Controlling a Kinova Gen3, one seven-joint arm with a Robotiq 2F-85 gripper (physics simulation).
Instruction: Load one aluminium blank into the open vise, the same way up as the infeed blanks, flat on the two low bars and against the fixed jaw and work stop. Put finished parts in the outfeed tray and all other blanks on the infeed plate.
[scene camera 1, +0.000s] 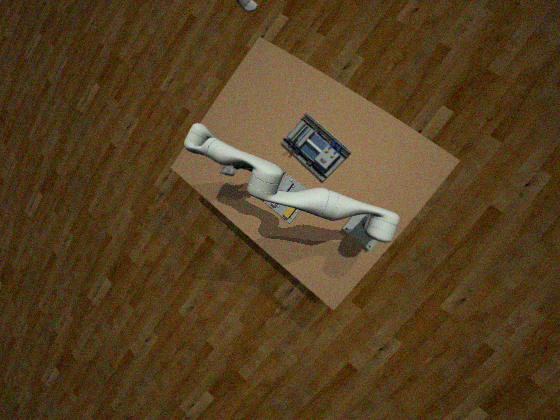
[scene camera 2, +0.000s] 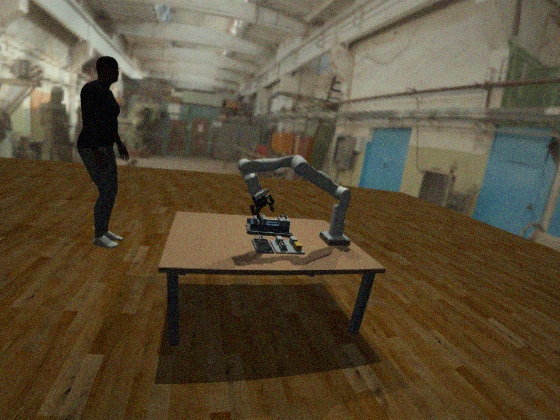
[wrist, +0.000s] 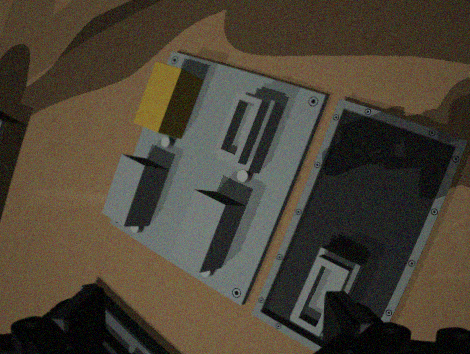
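My gripper (wrist: 214, 315) is open and holds nothing. I can also see a brass blank (wrist: 171, 92), as well as a grey infeed plate (wrist: 192, 163).
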